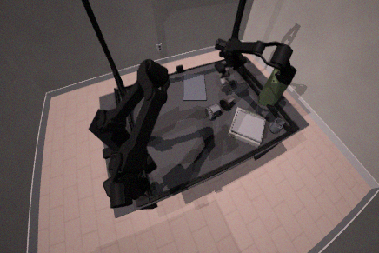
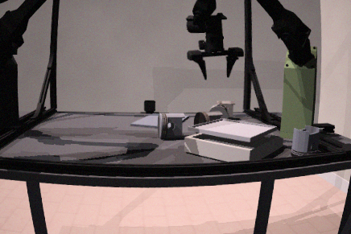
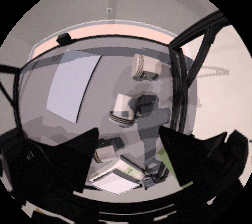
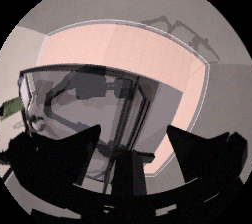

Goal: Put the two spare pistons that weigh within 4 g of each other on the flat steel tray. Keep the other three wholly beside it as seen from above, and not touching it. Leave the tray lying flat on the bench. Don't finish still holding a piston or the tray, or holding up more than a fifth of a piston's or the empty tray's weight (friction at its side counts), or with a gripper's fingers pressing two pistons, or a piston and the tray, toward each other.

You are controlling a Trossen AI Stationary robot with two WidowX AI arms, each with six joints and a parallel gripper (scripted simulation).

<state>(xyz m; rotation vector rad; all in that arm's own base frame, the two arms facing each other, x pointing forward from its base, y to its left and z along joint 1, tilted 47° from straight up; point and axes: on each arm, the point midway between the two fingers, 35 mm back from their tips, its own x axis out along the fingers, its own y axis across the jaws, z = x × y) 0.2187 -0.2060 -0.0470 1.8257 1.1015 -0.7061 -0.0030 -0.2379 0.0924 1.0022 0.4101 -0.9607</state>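
Right now my left hand is 160 mm above the piston, 140 mm past it and 60 mm to the right of it. Also, from my left hand: flat grey steel tray 200 mm below, 180 mm to the right, 90 mm behind; white scale pan 320 mm ahead, 150 mm below, 10 mm to the right.
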